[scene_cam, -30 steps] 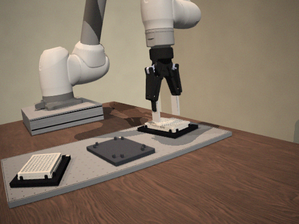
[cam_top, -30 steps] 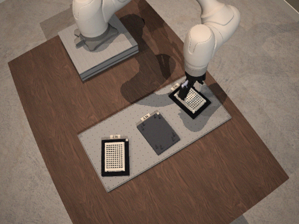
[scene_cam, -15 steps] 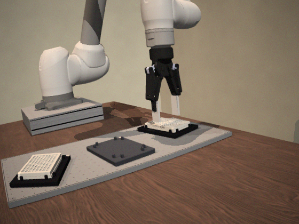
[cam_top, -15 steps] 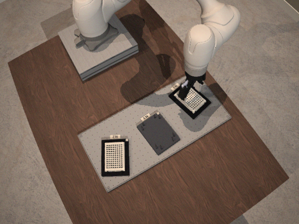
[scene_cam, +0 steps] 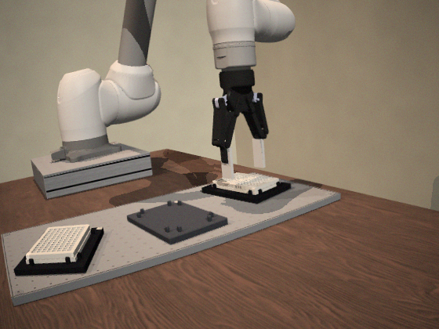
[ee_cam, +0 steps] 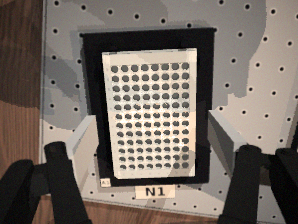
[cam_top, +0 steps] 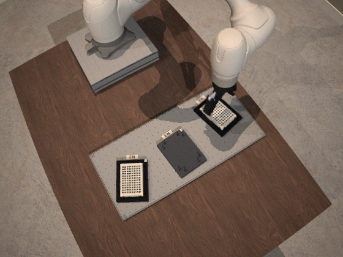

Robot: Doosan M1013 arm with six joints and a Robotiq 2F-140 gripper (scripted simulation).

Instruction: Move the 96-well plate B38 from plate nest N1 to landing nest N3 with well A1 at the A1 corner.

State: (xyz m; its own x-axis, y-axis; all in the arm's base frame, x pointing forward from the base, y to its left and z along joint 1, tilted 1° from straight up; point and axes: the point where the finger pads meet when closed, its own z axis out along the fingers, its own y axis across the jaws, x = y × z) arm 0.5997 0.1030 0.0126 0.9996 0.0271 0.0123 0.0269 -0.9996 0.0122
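The white 96-well plate B38 is 50 mm below my hand. Also, from my hand: N1 label (100 mm behind, 60 mm below); dark grey landing nest N3 (20 mm ahead, 220 mm to the right, 60 mm below); black plate nest N1 (60 mm below).
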